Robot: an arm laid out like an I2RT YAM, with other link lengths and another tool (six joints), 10 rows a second.
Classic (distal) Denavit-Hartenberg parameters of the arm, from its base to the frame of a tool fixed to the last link. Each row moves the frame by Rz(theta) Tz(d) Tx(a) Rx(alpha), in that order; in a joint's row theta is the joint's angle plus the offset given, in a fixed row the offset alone. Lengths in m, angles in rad.
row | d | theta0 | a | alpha
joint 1 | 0.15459 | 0.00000 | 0.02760 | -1.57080
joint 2 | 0.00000 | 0.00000 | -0.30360 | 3.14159
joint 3 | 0.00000 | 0.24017 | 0.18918 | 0.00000
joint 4 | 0.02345 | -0.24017 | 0.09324 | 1.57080
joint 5 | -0.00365 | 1.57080 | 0.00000 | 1.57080
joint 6 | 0.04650 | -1.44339 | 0.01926 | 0.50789
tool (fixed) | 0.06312 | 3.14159 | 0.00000 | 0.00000
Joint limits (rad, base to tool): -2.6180..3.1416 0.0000..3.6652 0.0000..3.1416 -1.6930..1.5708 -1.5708..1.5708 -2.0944..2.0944
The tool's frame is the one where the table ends.
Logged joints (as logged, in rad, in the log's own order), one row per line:
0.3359, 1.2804, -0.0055, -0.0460, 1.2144, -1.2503
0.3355, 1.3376, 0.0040, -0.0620, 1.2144, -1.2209
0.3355, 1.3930, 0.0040, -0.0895, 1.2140, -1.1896
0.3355, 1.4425, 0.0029, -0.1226, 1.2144, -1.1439
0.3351, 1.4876, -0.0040, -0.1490, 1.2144, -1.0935
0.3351, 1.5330, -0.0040, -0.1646, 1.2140, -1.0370
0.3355, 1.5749, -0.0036, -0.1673, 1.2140, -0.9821
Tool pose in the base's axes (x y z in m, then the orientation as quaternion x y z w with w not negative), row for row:
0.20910, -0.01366, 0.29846, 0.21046, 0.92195, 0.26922, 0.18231
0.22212, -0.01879, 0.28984, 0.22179, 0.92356, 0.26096, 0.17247
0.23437, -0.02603, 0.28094, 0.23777, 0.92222, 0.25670, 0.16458
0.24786, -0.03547, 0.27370, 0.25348, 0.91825, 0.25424, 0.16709
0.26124, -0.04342, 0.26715, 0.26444, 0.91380, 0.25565, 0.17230
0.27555, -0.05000, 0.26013, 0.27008, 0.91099, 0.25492, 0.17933
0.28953, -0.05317, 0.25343, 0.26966, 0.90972, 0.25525, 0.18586
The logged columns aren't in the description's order. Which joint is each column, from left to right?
Columns, left to right: joint 6, joint 2, joint 5, joint 1, joint 3, joint 4.
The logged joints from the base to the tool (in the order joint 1, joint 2, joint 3, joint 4, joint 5, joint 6), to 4 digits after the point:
-0.0460, 1.2804, 1.2144, -1.2503, -0.0055, 0.3359
-0.0620, 1.3376, 1.2144, -1.2209, 0.0040, 0.3355
-0.0895, 1.3930, 1.2140, -1.1896, 0.0040, 0.3355
-0.1226, 1.4425, 1.2144, -1.1439, 0.0029, 0.3355
-0.1490, 1.4876, 1.2144, -1.0935, -0.0040, 0.3351
-0.1646, 1.5330, 1.2140, -1.0370, -0.0040, 0.3351
-0.1673, 1.5749, 1.2140, -0.9821, -0.0036, 0.3355

